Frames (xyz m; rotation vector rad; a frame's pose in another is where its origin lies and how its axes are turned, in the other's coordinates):
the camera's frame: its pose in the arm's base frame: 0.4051 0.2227 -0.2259 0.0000 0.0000 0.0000
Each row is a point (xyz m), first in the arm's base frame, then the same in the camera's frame.
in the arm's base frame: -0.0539 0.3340 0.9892
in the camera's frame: -0.4590 0.1113 1.2151
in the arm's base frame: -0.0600 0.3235 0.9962
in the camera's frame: -0.4651 0.1008 1.2221
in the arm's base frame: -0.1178 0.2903 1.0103
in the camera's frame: -0.5229 0.0676 1.2362
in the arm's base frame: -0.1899 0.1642 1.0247
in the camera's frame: -0.5950 -0.0585 1.2506
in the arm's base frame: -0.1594 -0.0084 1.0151
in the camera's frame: -0.5645 -0.2311 1.2410
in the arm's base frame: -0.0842 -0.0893 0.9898
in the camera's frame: -0.4893 -0.3120 1.2157
